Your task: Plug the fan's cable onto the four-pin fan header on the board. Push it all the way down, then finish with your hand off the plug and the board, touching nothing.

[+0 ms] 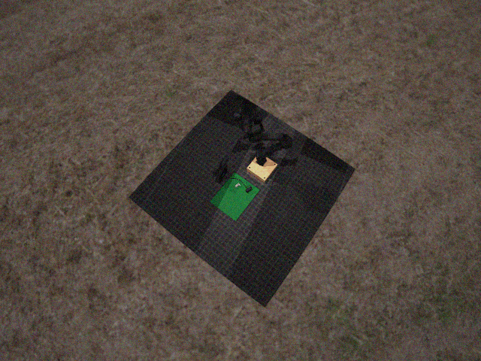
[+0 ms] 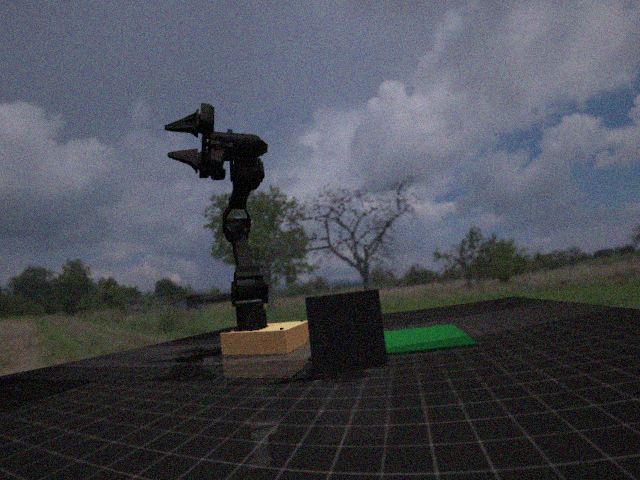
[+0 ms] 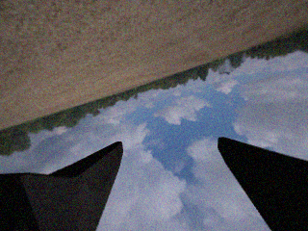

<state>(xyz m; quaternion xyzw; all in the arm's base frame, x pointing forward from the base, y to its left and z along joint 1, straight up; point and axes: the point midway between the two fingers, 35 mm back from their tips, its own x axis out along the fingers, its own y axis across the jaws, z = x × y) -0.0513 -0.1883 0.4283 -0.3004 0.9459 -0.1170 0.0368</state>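
Now: the black fan plug 46 cm below my gripper tip, 32 cm ahead of it and 25 cm to the left of it. Round my gripper tip: pale four-pin fan header 48 cm below, 33 cm ahead, 16 cm to the left; then black fan 42 cm below, 34 cm ahead, 3 cm to the left; then green board 49 cm below, 42 cm ahead, 19 cm to the left.
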